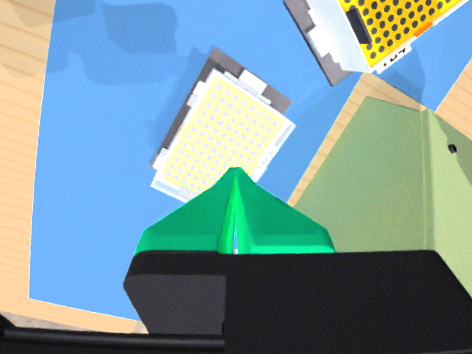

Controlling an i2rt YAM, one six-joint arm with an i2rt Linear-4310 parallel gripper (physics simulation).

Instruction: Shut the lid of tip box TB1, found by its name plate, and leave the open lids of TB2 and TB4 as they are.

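Frame: origin at the arm's base, x left, y ahead, z down, level; metres.
Seen in the pictures: gripper, fingertip midpoint: [235, 177].
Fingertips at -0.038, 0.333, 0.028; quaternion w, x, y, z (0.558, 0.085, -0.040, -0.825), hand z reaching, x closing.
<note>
Offsets run from my fingertips to a thing's top centre, as dx, dy, dz. "pt": to the spot under its first point. Level surfaces: height alone.
A tip box @(+0.026, -0.016, +0.089) [225, 130] with a pale, washed-out yellow top and rows of grey holes lies at a slant in the middle. Its top looks whitish, as if seen through a clear lid lying over it. The faint lettering on its lower right edge cannot be read. My green-tipped gripper [235, 177] is shut, with its tips together, over the box's lower edge and hiding part of it. A second tip box @(pt -0.143, -0.115, +0.110) [400, 22], bright yellow with dark holes, shows in part at the top right. The characters on its name plate @(pt -0.133, -0.168, +0.165) [396, 58] are not clearly readable. I cannot tell which box is TB1.
Both boxes stand on dark grey bases on a blue mat @(dz +0.167) [90, 190], with wooden table @(dz +0.170) [25, 150] at the left. A large green angled panel [370, 175] stands at the right, close to the gripper. Dark shadows fall on the mat at the upper left.
</note>
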